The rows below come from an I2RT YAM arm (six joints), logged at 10 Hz.
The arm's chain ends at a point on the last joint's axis. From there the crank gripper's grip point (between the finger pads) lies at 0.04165 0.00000 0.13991 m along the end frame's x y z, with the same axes.
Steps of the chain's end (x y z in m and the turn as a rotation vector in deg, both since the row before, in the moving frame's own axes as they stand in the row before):
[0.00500 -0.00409 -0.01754 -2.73 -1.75 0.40]
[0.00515 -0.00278 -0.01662 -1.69 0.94 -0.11]
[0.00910 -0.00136 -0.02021 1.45 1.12 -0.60]
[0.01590 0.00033 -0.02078 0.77 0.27 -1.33]
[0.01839 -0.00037 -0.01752 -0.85 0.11 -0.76]
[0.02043 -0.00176 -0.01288 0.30 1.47 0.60]
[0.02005 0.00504 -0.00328 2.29 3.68 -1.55]
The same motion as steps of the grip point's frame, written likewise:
[0.00069 0.00288 -0.01650 -2.73 -1.75 0.40]
[0.00744 0.00125 -0.01738 -1.69 0.94 -0.11]
[0.01181 -0.00534 -0.02110 1.45 1.12 -0.60]
[0.01653 -0.00252 -0.02100 0.77 0.27 -1.33]
[0.01867 0.00115 -0.01761 -0.85 0.11 -0.76]
[0.02401 -0.00203 -0.01400 0.30 1.47 0.60]
[0.02885 -0.00174 -0.00637 2.29 3.68 -1.55]

